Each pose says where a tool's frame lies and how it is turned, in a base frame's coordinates. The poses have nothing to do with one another.
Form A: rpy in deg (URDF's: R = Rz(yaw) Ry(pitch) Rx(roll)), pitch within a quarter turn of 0, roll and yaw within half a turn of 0; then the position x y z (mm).
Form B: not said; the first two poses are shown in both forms.
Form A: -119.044, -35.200, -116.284, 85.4, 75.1, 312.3
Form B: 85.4, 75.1, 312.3, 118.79, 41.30, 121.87
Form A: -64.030, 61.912, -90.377, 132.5, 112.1, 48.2
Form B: 132.5, 112.1, 48.2, -90.40, 63.70, 62.27
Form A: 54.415, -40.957, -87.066, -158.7, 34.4, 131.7
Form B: -158.7, 34.4, 131.7, -86.01, -56.27, -37.67
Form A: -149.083, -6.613, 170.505, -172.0, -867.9, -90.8
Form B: -172.0, -867.9, -90.8, -175.15, -10.50, 150.08
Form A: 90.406, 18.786, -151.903, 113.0, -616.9, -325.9
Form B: 113.0, -616.9, -325.9, 161.01, -27.97, -90.44
